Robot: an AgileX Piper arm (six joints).
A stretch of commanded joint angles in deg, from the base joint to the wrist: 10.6 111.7 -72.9 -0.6 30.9 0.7; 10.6 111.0 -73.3 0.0 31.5 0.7; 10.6 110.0 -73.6 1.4 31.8 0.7; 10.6 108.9 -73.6 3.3 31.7 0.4; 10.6 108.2 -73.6 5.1 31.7 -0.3; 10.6 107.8 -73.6 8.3 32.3 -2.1; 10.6 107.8 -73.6 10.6 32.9 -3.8; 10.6 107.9 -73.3 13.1 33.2 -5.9; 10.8 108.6 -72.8 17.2 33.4 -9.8; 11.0 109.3 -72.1 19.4 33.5 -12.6; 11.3 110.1 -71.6 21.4 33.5 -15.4
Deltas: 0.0 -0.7 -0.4 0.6 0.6 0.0; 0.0 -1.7 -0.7 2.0 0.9 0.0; 0.0 -2.8 -0.7 3.9 0.8 -0.3; 0.0 -3.5 -0.7 5.7 0.8 -1.0; 0.0 -3.9 -0.7 8.9 1.4 -2.8; 0.0 -3.9 -0.7 11.2 2.0 -4.5; 0.0 -3.8 -0.4 13.7 2.3 -6.6; 0.2 -3.1 0.1 17.8 2.5 -10.5; 0.4 -2.4 0.8 20.0 2.6 -13.3; 0.7 -1.6 1.3 22.0 2.6 -16.1
